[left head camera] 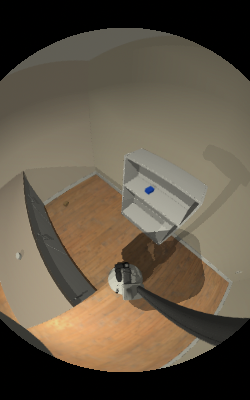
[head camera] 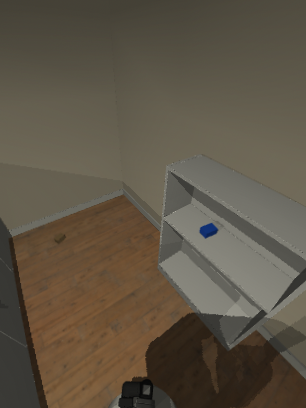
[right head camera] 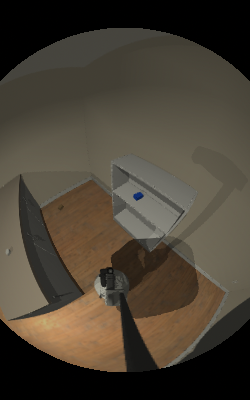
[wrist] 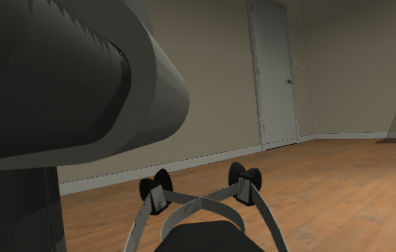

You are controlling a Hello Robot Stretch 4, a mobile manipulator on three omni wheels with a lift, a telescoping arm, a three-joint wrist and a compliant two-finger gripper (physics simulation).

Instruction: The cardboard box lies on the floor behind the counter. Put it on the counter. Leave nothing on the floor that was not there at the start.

Labels:
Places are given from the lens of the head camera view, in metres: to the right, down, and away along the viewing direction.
grey shelf unit [head camera: 261,218]: 0.43, 0.06, 0.72

